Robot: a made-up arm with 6 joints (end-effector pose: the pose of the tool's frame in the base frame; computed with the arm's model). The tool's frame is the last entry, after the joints.
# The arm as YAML. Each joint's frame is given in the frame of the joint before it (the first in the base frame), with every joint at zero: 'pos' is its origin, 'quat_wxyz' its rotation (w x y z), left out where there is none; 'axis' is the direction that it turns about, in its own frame. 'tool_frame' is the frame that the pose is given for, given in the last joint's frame.
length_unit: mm
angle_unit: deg
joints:
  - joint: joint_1
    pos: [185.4, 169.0, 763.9]
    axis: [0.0, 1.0, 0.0]
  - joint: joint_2
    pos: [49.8, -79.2, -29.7]
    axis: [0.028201, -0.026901, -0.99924]
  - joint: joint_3
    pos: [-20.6, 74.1, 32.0]
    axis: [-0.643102, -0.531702, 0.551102]
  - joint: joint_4
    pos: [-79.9, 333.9, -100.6]
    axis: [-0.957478, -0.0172, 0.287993]
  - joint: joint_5
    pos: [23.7, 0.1, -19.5]
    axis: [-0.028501, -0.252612, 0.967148]
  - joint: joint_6
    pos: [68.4, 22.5, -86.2]
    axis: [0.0, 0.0, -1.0]
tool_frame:
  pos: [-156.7, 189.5, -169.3]
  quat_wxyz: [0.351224, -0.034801, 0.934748, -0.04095]
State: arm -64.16 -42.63 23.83 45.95 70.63 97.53
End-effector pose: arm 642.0 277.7 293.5 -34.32 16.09 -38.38
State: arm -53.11 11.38 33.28 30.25 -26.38 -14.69
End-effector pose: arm 641.1 339.1 423.3 5.89 64.48 -58.70
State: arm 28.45 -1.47 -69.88 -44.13 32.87 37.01
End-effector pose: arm 735.9 669.0 755.7 -122.57 -105.28 -22.98
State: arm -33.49 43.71 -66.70 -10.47 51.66 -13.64
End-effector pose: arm 580.2 558.6 1157.5 34.10 71.12 41.58
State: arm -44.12 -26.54 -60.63 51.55 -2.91 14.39
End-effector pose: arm 79.8 620.2 495.0 -9.81 126.33 -28.85
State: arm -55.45 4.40 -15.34 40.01 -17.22 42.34
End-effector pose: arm 591.2 604.6 630.0 64.77 75.96 -31.45
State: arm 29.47 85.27 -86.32 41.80 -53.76 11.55
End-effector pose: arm 751.1 -63.0 412.6 -122.33 -21.69 21.38
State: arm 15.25 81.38 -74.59 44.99 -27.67 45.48
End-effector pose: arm 791.1 7.5 455.2 -122.34 -33.50 35.51
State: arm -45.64 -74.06 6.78 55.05 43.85 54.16
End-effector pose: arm 351.4 32.4 195.9 -76.70 21.63 -40.44
